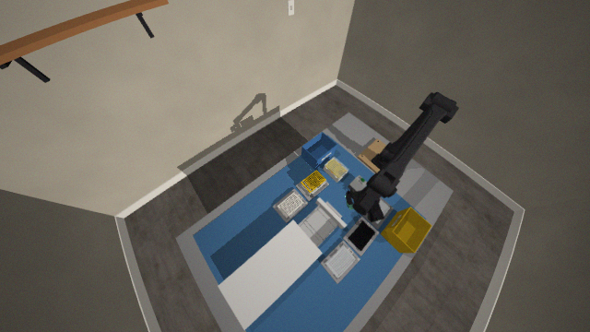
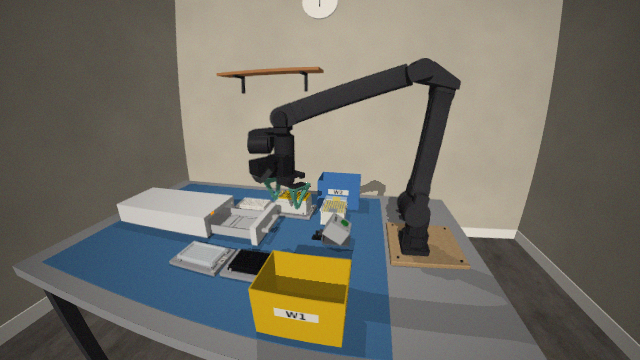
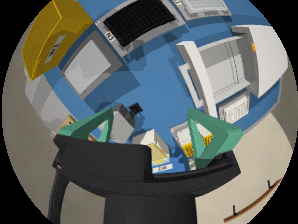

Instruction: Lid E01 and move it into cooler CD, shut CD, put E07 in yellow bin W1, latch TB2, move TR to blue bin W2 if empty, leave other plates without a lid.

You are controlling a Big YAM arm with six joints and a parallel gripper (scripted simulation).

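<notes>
The grey plate lid lies 120 mm behind my hand, 120 mm to the left of it and 130 mm below it. From my hand the other things lie so: black plate: 50 mm ahead, 140 mm to the left, 130 mm below; then done key block: 150 mm behind, 60 mm to the right, 100 mm below; then green DONE key: 170 mm behind, 60 mm to the right, 80 mm below.
</notes>
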